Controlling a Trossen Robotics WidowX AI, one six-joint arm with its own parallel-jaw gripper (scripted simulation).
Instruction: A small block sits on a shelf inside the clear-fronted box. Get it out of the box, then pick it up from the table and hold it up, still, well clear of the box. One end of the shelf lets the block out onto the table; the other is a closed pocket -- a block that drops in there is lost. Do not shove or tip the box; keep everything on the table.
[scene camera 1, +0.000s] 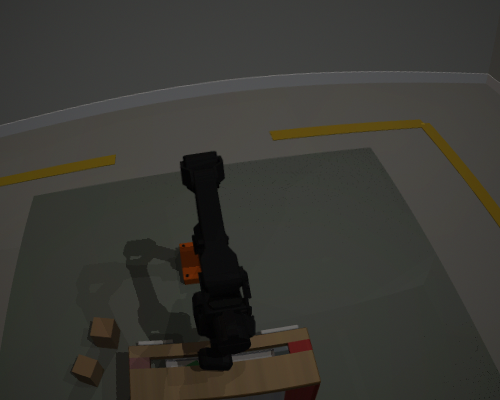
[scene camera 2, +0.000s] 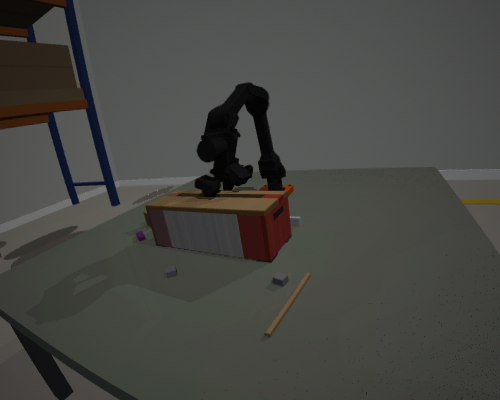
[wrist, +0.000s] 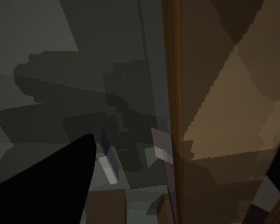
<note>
In view: my gripper (scene camera 1: 202, 349) and a box (scene camera 1: 280, 356).
The box shows as well in scene camera 2 (scene camera 2: 251, 224) and in the wrist view (wrist: 207, 71). My gripper is seen too in scene camera 2 (scene camera 2: 218, 202) and in the wrist view (wrist: 162, 130).
</note>
